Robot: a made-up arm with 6 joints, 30 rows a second.
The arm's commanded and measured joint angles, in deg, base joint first. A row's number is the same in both.
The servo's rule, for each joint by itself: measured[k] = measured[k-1] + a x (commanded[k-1-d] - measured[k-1]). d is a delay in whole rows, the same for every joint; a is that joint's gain. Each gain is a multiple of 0.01, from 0.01 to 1. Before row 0 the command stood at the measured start. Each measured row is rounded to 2 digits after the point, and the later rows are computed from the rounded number. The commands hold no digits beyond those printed.
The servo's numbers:
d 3
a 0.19 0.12 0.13 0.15 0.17 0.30
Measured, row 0:
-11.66 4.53 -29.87 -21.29 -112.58 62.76
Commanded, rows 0 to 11:
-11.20 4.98 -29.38 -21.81 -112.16 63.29
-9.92 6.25 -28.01 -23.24 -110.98 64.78
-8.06 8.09 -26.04 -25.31 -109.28 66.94
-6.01 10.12 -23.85 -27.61 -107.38 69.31
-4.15 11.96 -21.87 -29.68 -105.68 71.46
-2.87 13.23 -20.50 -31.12 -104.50 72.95
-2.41 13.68 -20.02 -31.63 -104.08 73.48
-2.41 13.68 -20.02 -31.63 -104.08 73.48
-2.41 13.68 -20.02 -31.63 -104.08 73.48
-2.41 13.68 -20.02 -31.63 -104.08 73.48
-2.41 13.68 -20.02 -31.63 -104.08 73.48
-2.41 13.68 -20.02 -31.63 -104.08 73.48
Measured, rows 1 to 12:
-11.66 4.53 -29.87 -21.29 -112.58 62.76
-11.66 4.53 -29.87 -21.29 -112.58 62.76
-11.66 4.53 -29.87 -21.29 -112.58 62.76
-11.57 4.58 -29.81 -21.37 -112.51 62.92
-11.26 4.78 -29.58 -21.65 -112.25 63.48
-10.65 5.18 -29.12 -22.20 -111.75 64.52
-9.77 5.77 -28.43 -23.01 -111.01 65.96
-8.70 6.51 -27.58 -24.01 -110.10 67.61
-7.59 7.32 -26.66 -25.08 -109.15 69.21
-6.61 8.08 -25.80 -26.06 -108.29 70.49
-5.81 8.75 -25.05 -26.90 -107.57 71.39
-5.16 9.34 -24.40 -27.61 -106.98 72.02

